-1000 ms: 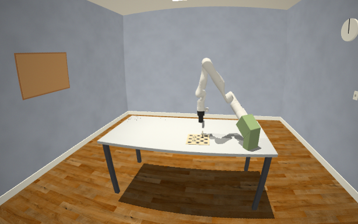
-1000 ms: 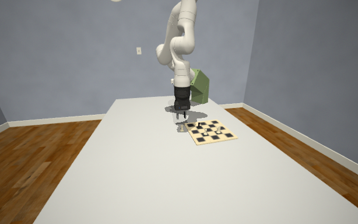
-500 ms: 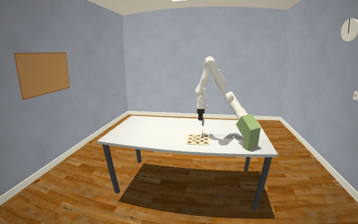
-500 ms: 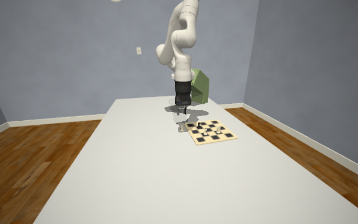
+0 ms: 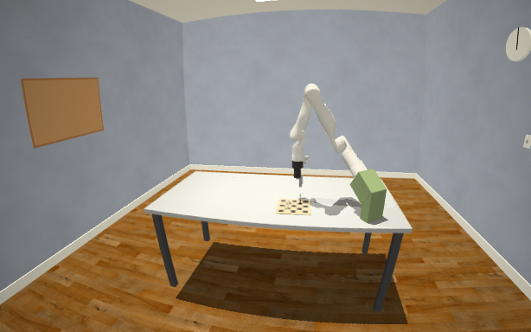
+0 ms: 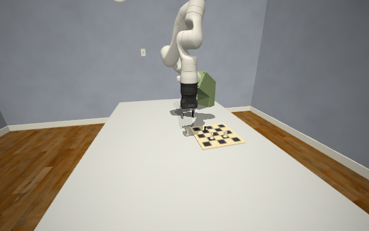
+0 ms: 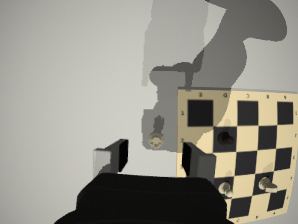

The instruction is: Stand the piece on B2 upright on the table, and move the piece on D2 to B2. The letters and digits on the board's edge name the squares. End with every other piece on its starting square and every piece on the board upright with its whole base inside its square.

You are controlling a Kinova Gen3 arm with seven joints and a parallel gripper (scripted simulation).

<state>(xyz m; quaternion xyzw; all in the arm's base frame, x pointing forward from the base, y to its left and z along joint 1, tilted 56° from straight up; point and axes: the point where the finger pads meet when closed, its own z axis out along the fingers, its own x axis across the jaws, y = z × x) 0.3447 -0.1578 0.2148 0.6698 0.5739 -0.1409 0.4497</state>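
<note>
My gripper is now 30 mm short of the black piece, 90 mm to the right of it and 100 mm above it. Round my hand: small chessboard: 80 mm ahead, 120 mm to the left, 110 mm below; then pale piece: 100 mm below.
</note>
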